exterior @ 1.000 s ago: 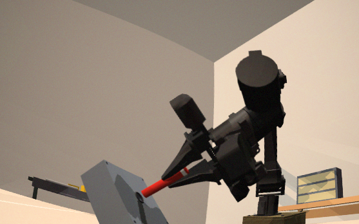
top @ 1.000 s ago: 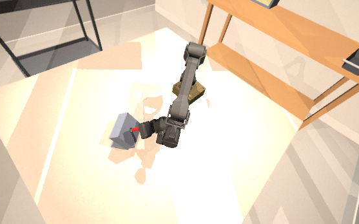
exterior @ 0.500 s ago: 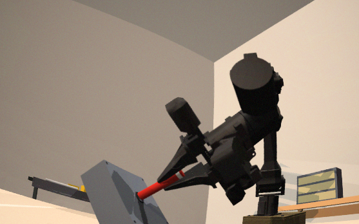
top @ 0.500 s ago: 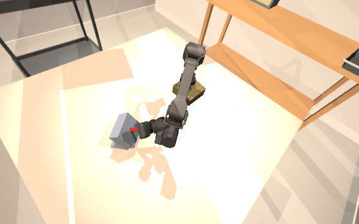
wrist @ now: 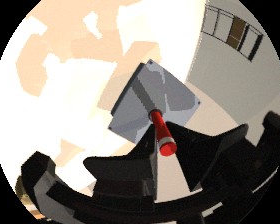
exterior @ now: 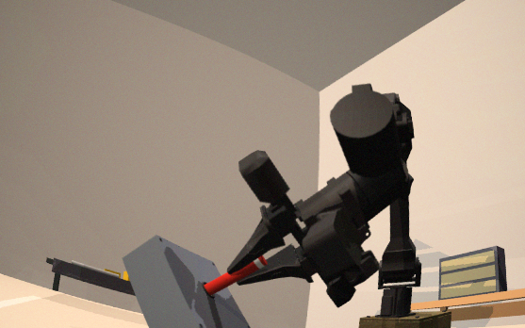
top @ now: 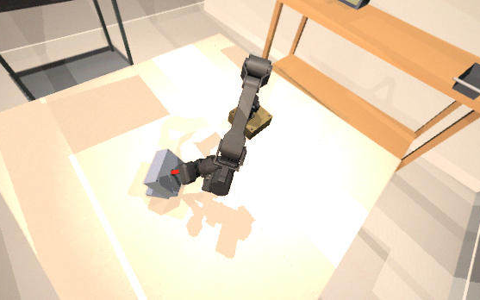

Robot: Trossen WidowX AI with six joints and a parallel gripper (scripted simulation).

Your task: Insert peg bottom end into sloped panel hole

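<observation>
My gripper tip is now 4 cm to the left of the grey sloped panel, 3 cm short of it and 3 cm above it. Round my gripper tip: red peg (1 cm to the left, 1 cm behind, 1 cm above).
</observation>
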